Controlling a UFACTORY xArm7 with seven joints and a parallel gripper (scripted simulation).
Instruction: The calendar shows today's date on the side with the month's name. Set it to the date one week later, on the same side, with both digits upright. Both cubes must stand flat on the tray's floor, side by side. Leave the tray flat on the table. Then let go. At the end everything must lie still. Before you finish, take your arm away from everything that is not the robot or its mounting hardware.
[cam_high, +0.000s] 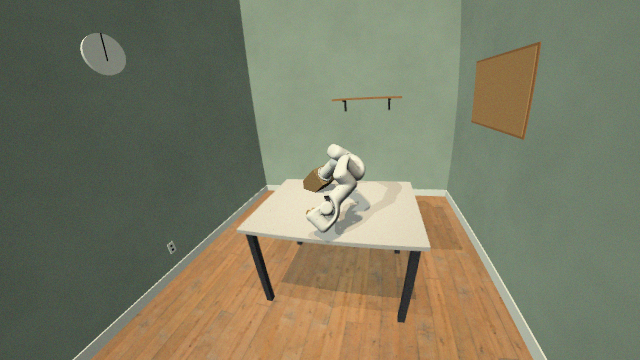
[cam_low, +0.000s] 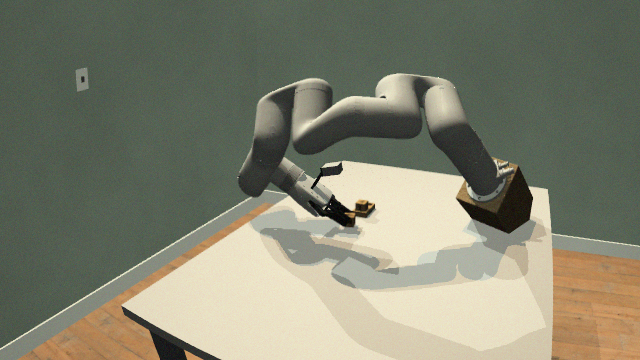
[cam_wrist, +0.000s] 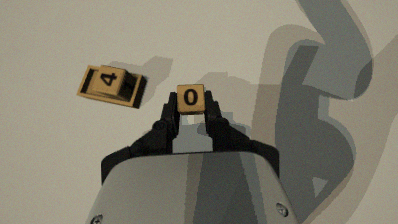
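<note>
My gripper is now 2 cm past the digit cube and 1 cm above it. Also, from my hand: wooden calendar tray 11 cm to the right, 2 cm below, 1 cm behind.
</note>
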